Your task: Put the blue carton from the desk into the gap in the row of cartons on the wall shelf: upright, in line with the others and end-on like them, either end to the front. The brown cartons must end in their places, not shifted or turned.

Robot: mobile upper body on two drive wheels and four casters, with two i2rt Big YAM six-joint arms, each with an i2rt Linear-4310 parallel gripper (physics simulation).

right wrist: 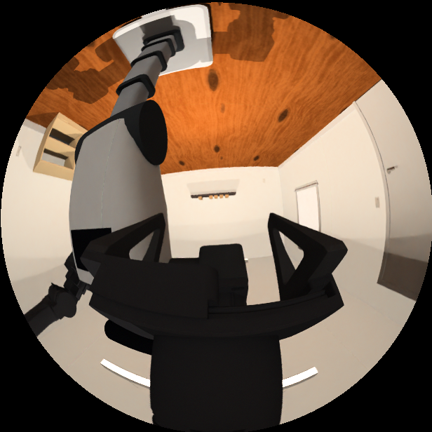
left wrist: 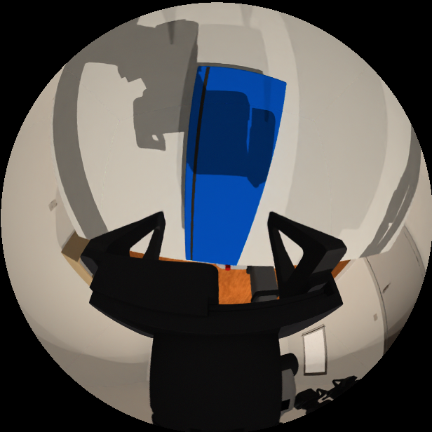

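The blue carton (left wrist: pixel 225 200) lies on the pale desk (left wrist: pixel 130 185) in the left wrist view, long side running away from the gripper, with a dark line along its left edge and shadows over it. My left gripper (left wrist: pixel 216 217) is open, with its fingertips on either side of the carton's near part in the view; their height above the desk is hard to tell. My right gripper (right wrist: pixel 216 218) is open and empty, away from the desk. In the right wrist view, upside down, the far wall shelf (right wrist: pixel 213 193) bears a row of small brown cartons (right wrist: pixel 216 196) with a wider gap near its left end.
The robot's grey body (right wrist: pixel 130 175) rises from its white base (right wrist: pixel 200 55) at the left of the right wrist view, with a dark arm (right wrist: pixel 62 302) beyond. A wooden open unit (right wrist: pixel 41 161) stands by the left wall. A door (right wrist: pixel 412 210) is at the right.
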